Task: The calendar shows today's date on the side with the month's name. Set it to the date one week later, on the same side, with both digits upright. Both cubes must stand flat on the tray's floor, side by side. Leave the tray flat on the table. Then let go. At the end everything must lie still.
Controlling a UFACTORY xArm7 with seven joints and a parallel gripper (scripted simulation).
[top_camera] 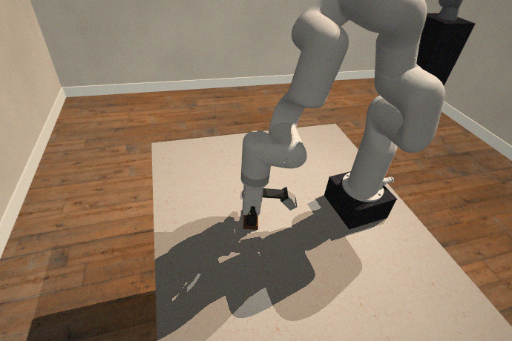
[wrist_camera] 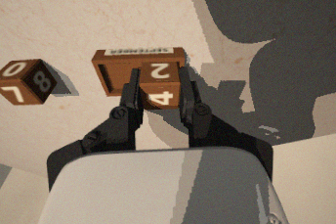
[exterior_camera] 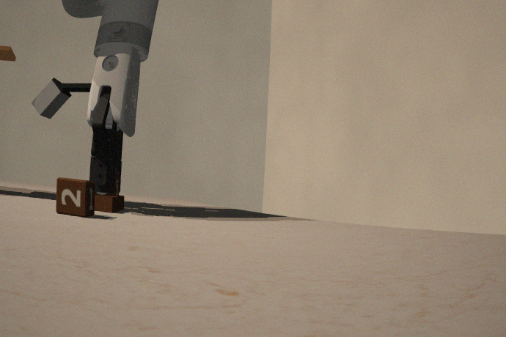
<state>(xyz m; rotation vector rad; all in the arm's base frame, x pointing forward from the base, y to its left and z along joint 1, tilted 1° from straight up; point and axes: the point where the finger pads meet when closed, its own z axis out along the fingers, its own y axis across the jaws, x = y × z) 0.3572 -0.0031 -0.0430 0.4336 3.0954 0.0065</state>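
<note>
The brown calendar tray lies 10 mm behind my hand, 20 mm to the right of it and 30 mm below it.
</note>
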